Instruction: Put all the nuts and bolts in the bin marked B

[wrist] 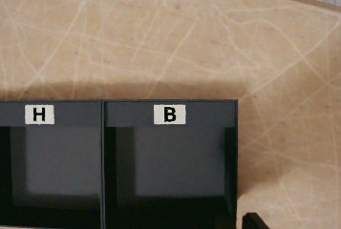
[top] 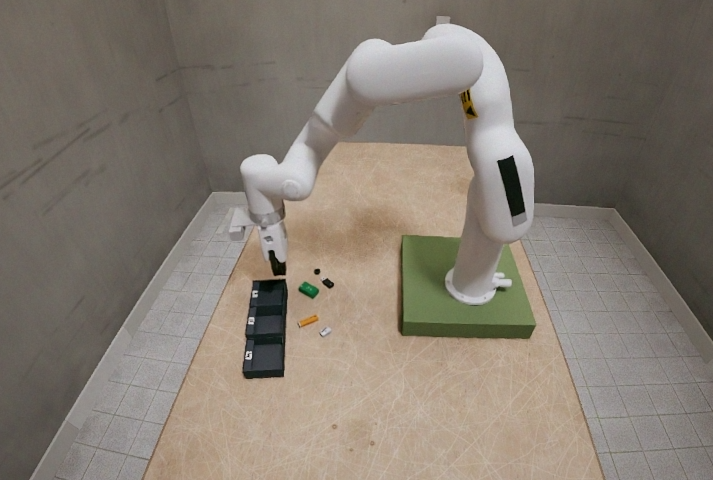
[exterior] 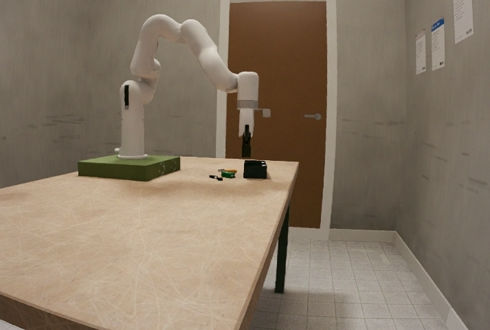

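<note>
Now: hand 70 mm past the small black nut, 80 mm to the left of it and 90 mm above it. Also, from my hand: bin 10 mm ahead, 120 mm to the left, 70 mm below; green block 50 mm behind, 10 mm to the right, 90 mm below; orange cylinder 80 mm behind, 90 mm to the left, 90 mm below.
</note>
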